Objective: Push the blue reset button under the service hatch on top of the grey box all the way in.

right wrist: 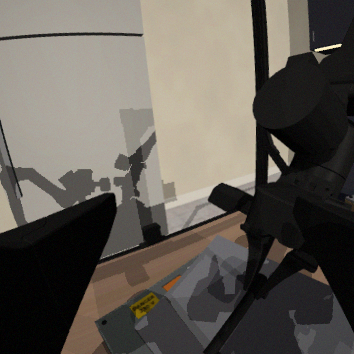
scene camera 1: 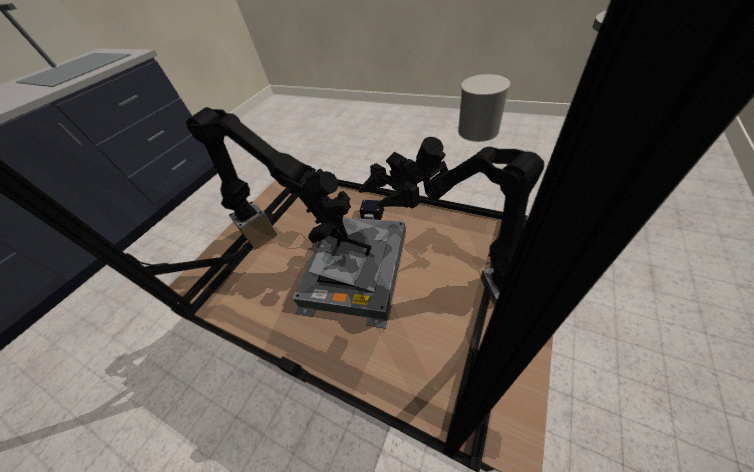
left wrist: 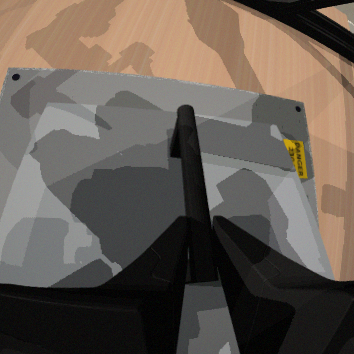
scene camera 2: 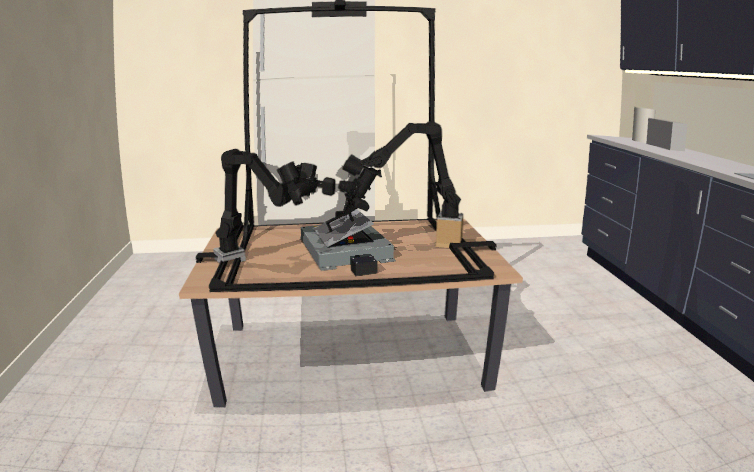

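The grey box lies on the table. Its hatch is tilted partly open. My left gripper is shut on the hatch's black bar handle. My right gripper is open and empty, raised near the left gripper and above the far end of the box in scene camera 1. Small red and yellow parts show in the opening under the hatch. The blue button cannot be made out clearly.
A small black block sits beside the box, at its far end in scene camera 1. A black frame runs around the wooden table. A tan block stands under the left arm's base.
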